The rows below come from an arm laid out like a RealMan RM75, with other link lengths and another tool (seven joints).
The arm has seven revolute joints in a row. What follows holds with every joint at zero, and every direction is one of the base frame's. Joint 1 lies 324.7 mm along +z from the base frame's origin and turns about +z. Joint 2 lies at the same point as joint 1 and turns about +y. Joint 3 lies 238.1 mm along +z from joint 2 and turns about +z. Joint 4 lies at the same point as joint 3 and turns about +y. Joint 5 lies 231 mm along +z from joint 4 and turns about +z. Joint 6 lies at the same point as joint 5 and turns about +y. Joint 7 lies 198.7 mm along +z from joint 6 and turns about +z. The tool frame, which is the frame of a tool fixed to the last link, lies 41 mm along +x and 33 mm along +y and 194 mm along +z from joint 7; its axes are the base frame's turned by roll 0, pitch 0.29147 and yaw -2.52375 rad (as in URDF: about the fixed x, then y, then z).
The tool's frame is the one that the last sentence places.
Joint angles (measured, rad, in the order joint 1, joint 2, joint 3, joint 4, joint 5, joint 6, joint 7), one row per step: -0.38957 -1.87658 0.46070 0.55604 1.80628 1.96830 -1.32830; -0.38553 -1.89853 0.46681 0.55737 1.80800 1.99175 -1.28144; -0.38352 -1.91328 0.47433 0.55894 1.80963 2.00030 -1.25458; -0.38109 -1.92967 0.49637 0.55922 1.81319 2.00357 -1.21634; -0.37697 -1.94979 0.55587 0.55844 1.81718 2.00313 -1.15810; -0.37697 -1.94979 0.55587 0.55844 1.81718 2.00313 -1.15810; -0.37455 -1.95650 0.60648 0.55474 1.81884 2.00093 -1.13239; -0.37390 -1.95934 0.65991 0.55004 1.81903 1.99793 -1.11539; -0.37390 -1.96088 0.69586 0.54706 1.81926 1.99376 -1.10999; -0.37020 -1.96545 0.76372 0.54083 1.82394 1.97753 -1.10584; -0.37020 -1.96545 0.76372 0.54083 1.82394 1.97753 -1.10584; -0.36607 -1.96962 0.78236 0.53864 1.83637 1.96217 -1.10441
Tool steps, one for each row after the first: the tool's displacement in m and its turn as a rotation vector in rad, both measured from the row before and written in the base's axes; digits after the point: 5 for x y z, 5 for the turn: 0.00819 -0.01376 -0.00715 0.00455 -0.00700 -0.04610; 0.00433 -0.00733 -0.00583 0.00112 -0.00222 -0.02453; 0.00366 -0.00964 -0.01110 -0.00376 0.00734 -0.03171; 0.00399 -0.01853 -0.02185 -0.02272 0.02301 -0.05436; 0.00000 0.00000 0.00000 0.00000 0.00000 0.00000; 0.00093 -0.01363 -0.01484 -0.03073 0.01779 -0.03030; 0.00021 -0.01356 -0.01365 -0.03661 0.01810 -0.02679; -0.00042 -0.00845 -0.00893 -0.02742 0.01239 -0.01308; -0.00388 -0.01515 -0.01856 -0.05528 0.02802 -0.01144; 0.00000 0.00000 0.00000 0.00000 0.00000 0.00000; -0.00498 -0.00387 -0.00960 -0.01848 0.01886 0.00617
